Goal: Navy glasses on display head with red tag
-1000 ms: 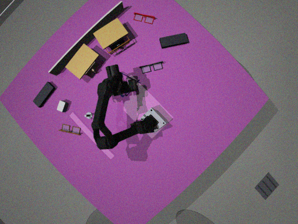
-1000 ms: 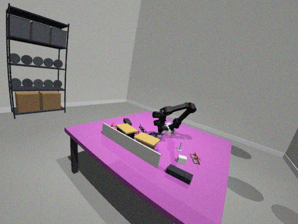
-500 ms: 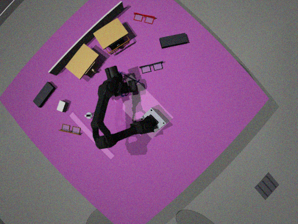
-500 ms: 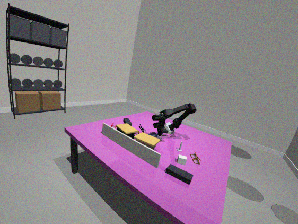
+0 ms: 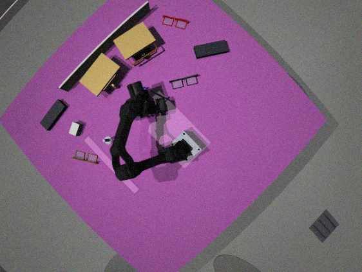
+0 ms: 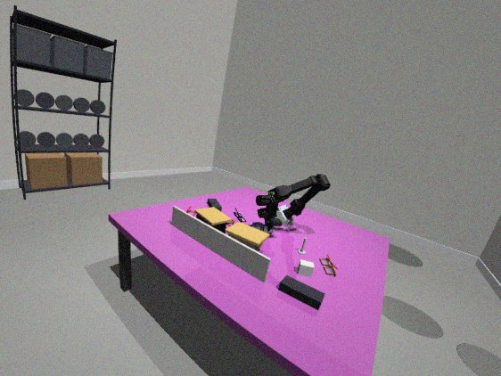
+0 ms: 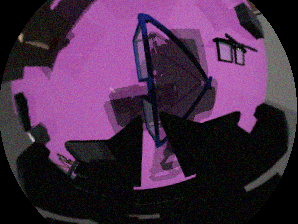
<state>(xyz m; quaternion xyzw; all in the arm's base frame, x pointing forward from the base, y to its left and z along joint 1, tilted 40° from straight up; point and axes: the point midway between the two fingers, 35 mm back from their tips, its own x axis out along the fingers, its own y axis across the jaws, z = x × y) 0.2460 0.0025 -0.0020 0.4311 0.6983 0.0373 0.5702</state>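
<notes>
The small grey stand is 24 cm to the left of my gripper tip, 4 cm ahead of it and 1 cm above it. Also, from my gripper tip: tan display head 25 cm ahead, 4 cm to the left, 4 cm above; then white cube 32 cm to the left, 20 cm ahead, 1 cm above; then white board 38 cm ahead, 8 cm to the right, 4 cm above.
</notes>
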